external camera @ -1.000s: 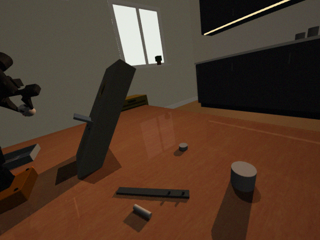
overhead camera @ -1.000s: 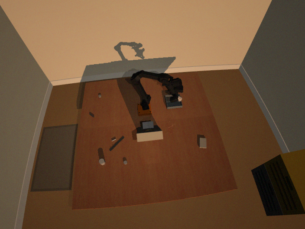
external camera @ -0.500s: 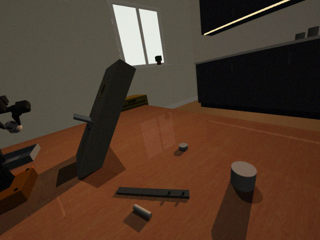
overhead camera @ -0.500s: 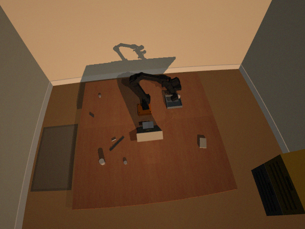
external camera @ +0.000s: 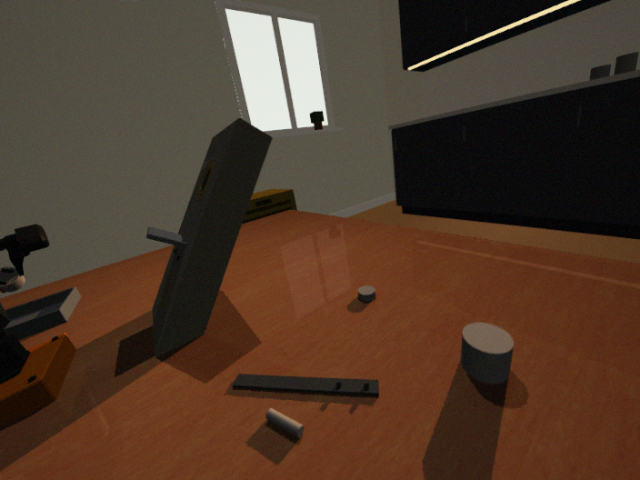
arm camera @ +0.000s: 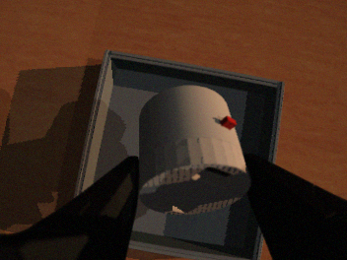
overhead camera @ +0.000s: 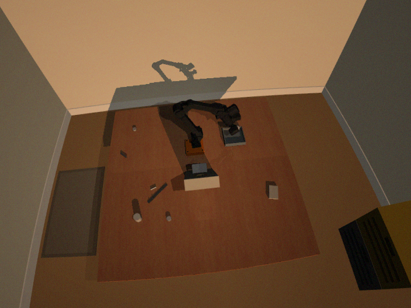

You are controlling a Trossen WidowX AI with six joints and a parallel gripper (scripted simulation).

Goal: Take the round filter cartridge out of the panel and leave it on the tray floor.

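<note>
Now: gripper tip 10 cm above the grey tray. The rest, counted from my gripper tip: pale block 49 cm ahead, 13 cm to the left, 11 cm below; then grey service panel 34 cm ahead, 32 cm to the right, 4 cm above; then round filter cartridge right at my gripper tip.
</note>
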